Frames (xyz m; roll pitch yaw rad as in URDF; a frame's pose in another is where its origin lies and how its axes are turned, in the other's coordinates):
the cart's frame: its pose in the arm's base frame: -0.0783 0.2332 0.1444 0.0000 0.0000 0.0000
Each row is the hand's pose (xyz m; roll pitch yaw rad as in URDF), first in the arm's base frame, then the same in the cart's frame.
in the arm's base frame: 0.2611 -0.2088 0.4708 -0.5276 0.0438 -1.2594
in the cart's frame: 0.3394 -0.4420 0.3264 -0.5276 0.0438 -1.2594
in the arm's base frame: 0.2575 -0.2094 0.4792 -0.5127 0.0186 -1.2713
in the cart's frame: 0.3358 -0.4426 0.3348 -0.5127 0.0186 -1.2713
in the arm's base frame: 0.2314 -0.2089 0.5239 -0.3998 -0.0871 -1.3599
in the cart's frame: 0.3097 -0.4421 0.3795 -0.3998 -0.0871 -1.3599
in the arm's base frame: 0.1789 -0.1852 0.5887 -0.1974 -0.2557 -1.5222
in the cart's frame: 0.2572 -0.4184 0.4443 -0.1974 -0.2557 -1.5222
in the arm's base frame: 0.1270 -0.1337 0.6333 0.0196 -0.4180 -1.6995
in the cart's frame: 0.2053 -0.3669 0.4889 0.0196 -0.4180 -1.6995
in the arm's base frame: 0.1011 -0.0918 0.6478 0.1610 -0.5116 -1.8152
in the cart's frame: 0.1794 -0.3250 0.5034 0.1610 -0.5116 -1.8152
